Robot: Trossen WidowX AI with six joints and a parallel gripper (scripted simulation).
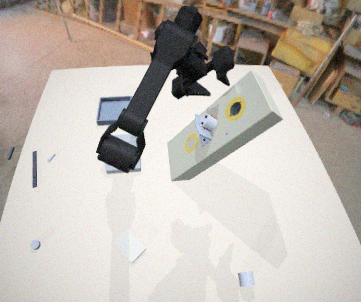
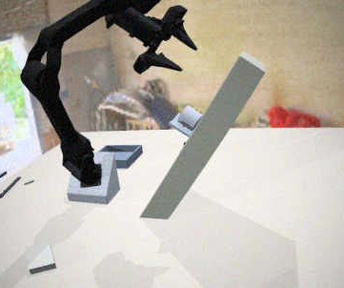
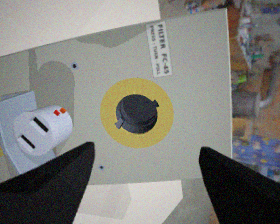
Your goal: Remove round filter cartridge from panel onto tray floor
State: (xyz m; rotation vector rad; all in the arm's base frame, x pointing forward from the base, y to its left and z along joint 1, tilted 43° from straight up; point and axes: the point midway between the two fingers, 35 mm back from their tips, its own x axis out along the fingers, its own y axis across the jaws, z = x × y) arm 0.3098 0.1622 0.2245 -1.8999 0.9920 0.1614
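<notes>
Now: the round filter cartridge 1 cm behind my gripper tip and 13 cm below it. The rest, counted from my gripper tip: small disc: 64 cm behind, 21 cm to the right, 35 cm below; then pale square: 33 cm behind, 28 cm to the right, 34 cm below; then tray: 32 cm behind, 32 cm to the left, 34 cm below.
</notes>
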